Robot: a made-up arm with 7 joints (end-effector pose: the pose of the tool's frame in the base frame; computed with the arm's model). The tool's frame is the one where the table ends. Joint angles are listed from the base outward.
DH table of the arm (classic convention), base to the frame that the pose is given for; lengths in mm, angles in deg. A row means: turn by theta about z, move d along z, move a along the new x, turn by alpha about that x. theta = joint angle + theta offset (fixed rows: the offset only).
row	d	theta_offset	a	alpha
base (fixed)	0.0	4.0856	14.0	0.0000
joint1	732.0	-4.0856	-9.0	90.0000
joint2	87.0	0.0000	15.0	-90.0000
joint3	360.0	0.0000	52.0	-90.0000
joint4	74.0	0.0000	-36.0	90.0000
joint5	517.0	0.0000	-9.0	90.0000
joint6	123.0	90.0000	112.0	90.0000
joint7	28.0	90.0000	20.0	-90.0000
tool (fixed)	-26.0	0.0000	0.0	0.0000
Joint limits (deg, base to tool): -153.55..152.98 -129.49..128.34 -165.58..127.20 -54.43..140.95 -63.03..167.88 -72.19..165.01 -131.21..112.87
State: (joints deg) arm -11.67 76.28 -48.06 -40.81 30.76 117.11 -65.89
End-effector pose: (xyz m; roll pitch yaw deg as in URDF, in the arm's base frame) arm -0.6591 0.2468 0.6116 87.69 50.21 -54.99
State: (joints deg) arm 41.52 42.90 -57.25 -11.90 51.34 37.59 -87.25
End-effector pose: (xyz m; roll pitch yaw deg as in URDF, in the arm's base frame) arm -0.5032 -0.5103 1.4109 -87.72 -2.42 -146.89
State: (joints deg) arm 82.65 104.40 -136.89 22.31 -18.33 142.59 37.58
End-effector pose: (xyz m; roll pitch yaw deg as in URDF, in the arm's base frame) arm 0.0009 -0.8102 0.4781 -144.16 60.92 -163.29
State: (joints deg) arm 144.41 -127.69 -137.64 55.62 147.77 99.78 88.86
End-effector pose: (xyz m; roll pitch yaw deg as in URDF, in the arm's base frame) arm -0.1497 0.8230 0.6366 -92.48 72.31 107.60
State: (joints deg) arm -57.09 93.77 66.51 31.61 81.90 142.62 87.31
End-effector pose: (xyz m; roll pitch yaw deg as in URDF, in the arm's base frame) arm -0.1703 0.7390 0.8826 -123.83 21.91 71.89
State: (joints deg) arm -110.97 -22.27 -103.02 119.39 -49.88 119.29 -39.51
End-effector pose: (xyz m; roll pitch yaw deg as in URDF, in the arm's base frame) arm -0.6496 0.1403 1.0358 39.74 -71.59 -144.05
